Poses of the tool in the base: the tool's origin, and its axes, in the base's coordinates. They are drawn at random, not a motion.
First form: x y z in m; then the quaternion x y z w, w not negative.
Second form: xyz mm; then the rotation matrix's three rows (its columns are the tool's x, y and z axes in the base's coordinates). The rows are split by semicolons. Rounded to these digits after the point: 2 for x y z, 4 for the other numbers.
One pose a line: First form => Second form
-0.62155 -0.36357 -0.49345 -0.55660 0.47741 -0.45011 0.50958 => -621.55 -363.57 -493.45; 0.1390 -0.0727 0.9876; -0.9902 -0.0248 0.1375; 0.0145 -0.9970 -0.0755
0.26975 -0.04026 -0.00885 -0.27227 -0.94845 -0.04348 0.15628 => 269.75 -40.26 -8.85; -0.8029 0.5301 -0.2728; 0.5029 0.8480 0.1676; 0.3201 -0.0026 -0.9474
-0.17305 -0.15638 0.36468 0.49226 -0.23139 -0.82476 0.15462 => -173.05 -156.38 364.68; -0.4675 0.0272 -0.8835; -0.4829 -0.8451 0.2295; -0.7404 0.5339 0.4083
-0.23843 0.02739 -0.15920 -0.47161 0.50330 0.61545 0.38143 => -238.43 27.39 -159.20; -0.2642 -0.9442 -0.1966; -0.0052 -0.2024 0.9793; -0.9645 0.2597 0.0485
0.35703 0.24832 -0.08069 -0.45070 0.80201 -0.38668 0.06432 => 357.03 248.32 -80.69; -0.5855 -0.6732 0.4517; -0.7727 0.2947 -0.5623; 0.2454 -0.6782 -0.6927
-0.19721 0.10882 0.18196 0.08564 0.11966 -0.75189 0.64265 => -197.21 108.82 181.96; -0.1593 0.9869 0.0250; -0.9459 -0.1454 -0.2900; -0.2826 -0.0699 0.9567
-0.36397 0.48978 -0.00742 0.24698 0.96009 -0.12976 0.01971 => -363.97 489.78 -7.42; -0.8772 0.4794 -0.0262; 0.4691 0.8443 -0.2589; -0.1019 -0.2394 -0.9655
